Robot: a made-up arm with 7 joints.
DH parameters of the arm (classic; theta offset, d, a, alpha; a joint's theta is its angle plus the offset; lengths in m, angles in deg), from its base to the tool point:
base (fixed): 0 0 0 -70
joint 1: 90 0 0 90
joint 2: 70 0 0 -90
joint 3: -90 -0.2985 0.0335 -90
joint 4: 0 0 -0.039 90
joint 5: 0 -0.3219 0 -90
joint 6: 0 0 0 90
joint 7: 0 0 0 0
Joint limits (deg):
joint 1: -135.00..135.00
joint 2: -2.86..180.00
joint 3: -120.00..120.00
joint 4: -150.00..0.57
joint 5: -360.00..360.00
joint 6: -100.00..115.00
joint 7: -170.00..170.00
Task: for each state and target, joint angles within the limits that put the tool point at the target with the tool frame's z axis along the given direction. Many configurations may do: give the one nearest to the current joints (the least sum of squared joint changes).
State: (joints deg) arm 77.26 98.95 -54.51 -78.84 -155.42 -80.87 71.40
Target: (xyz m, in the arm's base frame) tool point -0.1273 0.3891 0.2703 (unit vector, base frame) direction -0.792 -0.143 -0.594
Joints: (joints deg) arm 114.89 136.09 -99.09 -89.86 -122.22 -100.00 71.40
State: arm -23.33 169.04 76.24 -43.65 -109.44 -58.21 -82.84
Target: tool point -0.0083 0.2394 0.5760 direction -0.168 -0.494 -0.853
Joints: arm -6.91 148.91 62.57 -19.13 -134.63 -17.71 -82.84
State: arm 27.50 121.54 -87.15 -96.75 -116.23 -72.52 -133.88
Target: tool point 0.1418 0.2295 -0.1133 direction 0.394 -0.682 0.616
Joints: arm 1.50 134.20 -58.35 -137.60 -120.61 -68.96 -133.88
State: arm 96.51 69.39 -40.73 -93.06 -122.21 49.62 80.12
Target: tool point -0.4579 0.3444 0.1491 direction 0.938 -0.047 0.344
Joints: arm 104.47 84.06 -68.84 -50.52 -145.66 25.87 80.12
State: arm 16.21 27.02 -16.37 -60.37 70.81 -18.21 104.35
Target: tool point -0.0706 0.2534 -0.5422 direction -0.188 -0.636 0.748
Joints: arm 29.06 24.06 3.32 -43.83 102.60 -15.13 104.35
